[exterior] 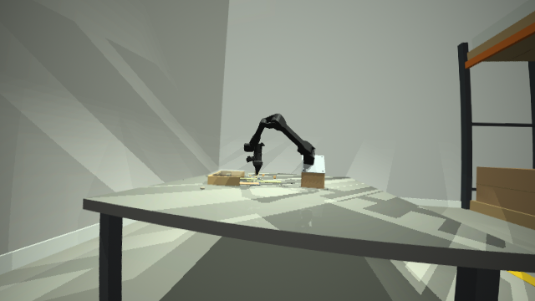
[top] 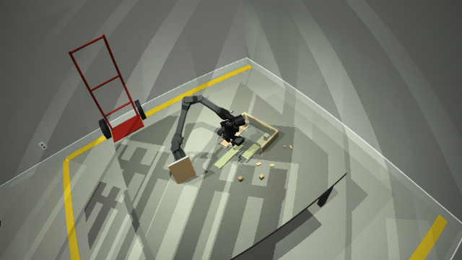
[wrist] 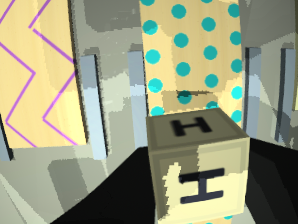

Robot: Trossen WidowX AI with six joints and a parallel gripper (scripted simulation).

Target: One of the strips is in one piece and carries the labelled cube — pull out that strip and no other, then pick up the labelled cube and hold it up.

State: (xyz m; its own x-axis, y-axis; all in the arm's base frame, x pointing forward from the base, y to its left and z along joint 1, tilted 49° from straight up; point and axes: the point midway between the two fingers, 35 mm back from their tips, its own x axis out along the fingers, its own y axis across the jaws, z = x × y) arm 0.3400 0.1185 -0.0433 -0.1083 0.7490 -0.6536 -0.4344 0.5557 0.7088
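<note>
My gripper tip is 10 cm short of the pale strip, 8 cm to the left of it and 5 cm above it.
</note>
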